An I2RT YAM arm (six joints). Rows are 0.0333 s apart.
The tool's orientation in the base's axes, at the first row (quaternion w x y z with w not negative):
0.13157, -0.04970, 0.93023, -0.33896
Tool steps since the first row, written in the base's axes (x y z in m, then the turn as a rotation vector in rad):
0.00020, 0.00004, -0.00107, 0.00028, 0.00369, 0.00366
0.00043, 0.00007, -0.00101, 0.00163, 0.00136, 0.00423
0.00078, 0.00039, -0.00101, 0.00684, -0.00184, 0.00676
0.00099, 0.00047, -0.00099, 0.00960, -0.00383, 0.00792
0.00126, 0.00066, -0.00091, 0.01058, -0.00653, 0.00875
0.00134, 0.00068, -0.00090, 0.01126, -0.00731, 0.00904
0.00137, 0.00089, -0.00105, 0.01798, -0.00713, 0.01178
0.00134, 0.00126, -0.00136, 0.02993, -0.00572, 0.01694
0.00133, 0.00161, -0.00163, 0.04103, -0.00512, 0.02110
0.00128, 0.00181, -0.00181, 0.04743, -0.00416, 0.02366
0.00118, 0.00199, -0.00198, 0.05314, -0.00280, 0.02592
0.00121, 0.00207, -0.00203, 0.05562, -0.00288, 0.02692
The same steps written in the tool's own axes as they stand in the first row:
0.00003, 0.00072, 0.00082, -0.00171, 0.00047, -0.00489
-0.00021, 0.00070, 0.00082, -0.00271, -0.00169, -0.00350
-0.00061, 0.00095, 0.00072, -0.00766, -0.00578, -0.00193
-0.00083, 0.00099, 0.00071, -0.01020, -0.00806, -0.00079
-0.00114, 0.00109, 0.00061, -0.01082, -0.01066, 0.00054
-0.00122, 0.00110, 0.00062, -0.01139, -0.01145, 0.00100
-0.00126, 0.00135, 0.00060, -0.01846, -0.01310, 0.00074
-0.00123, 0.00184, 0.00060, -0.03128, -0.01538, -0.00059
-0.00123, 0.00228, 0.00058, -0.04293, -0.01763, -0.00093
-0.00118, 0.00255, 0.00057, -0.04979, -0.01857, -0.00163
-0.00108, 0.00279, 0.00056, -0.05600, -0.01900, -0.00254
-0.00111, 0.00289, 0.00055, -0.05858, -0.01971, -0.00253

